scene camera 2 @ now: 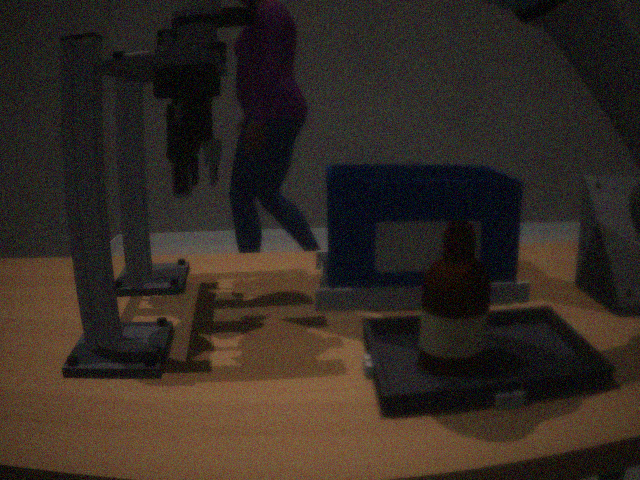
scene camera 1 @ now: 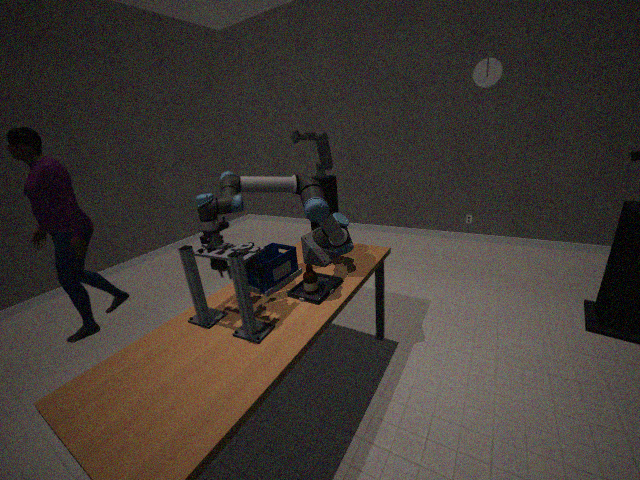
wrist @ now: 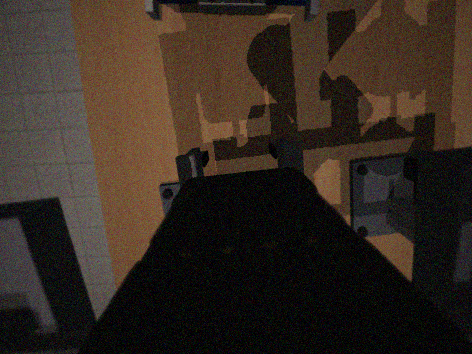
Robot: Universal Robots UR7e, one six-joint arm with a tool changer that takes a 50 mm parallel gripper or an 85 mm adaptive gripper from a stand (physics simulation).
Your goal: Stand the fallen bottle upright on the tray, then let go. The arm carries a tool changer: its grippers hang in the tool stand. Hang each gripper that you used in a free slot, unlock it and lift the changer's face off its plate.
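Seen in the pictures: arm's base, link origin: (scene camera 1: 322, 239).
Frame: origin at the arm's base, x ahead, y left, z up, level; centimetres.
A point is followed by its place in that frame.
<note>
The brown bottle (scene camera 1: 310, 281) @(x 43.2, y 26.7, z -3.9 cm) (scene camera 2: 454, 294) @(x 41.2, y 27.7, z -2.5 cm) with a pale label stands upright on the dark tray (scene camera 1: 330, 283) @(x 28.8, y 27.7, z -11.6 cm) (scene camera 2: 542, 343) @(x 28.3, y 20.3, z -11.6 cm), apart from the gripper. My gripper (scene camera 1: 220, 269) (scene camera 2: 200, 179) (wrist: 239, 154) is open, with a gap between its fingertips and no object there. It points down at the tool stand (scene camera 1: 193, 289) @(x 89.4, y -0.9, z 6.2 cm) (scene camera 2: 87, 180) @(x 79.6, y 26.5, z 9.0 cm), with its body at the height of the stand's top plate and its fingers below. The arm's wrist is directly above it. Whether it is seated in a slot, and whether the changer is locked, I cannot tell.
A blue crate (scene camera 1: 258, 272) (scene camera 2: 351, 232) @(x 52.3, y 5.7, z -1.6 cm) stands on the table (scene camera 1: 155, 372) @(x 116.5, y 11.9, z -12.2 cm) (scene camera 2: 258, 423) @(x 59.2, y 36.9, z -12.2 cm) between the tool stand and the arm's base, behind the tray in scene camera 2. A person (scene camera 1: 56, 196) (scene camera 2: 268, 62) is on the floor beyond the table.
</note>
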